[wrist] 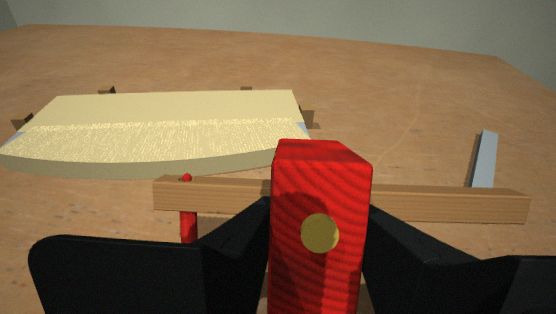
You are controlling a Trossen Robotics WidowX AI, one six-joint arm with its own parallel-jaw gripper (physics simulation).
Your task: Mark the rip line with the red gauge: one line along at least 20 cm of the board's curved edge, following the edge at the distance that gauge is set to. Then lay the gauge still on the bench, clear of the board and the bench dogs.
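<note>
My gripper is shut on the red gauge, whose red block with a round brass disc stands between the two black fingers. The gauge's wooden beam runs crosswise behind the block. A red pencil-like pin passes through the beam near its left end, with a small red tip on top. The pale board lies on the bench at the upper left, its curved edge facing me. The beam's left part shows just below that edge in the view; the gap between them cannot be judged. No marked line can be made out on the board.
Brown bench dogs stand around the board's back and ends. A grey-blue bar lies on the bench at the right, partly behind the beam. A grey wall stands beyond the bench's far edge.
</note>
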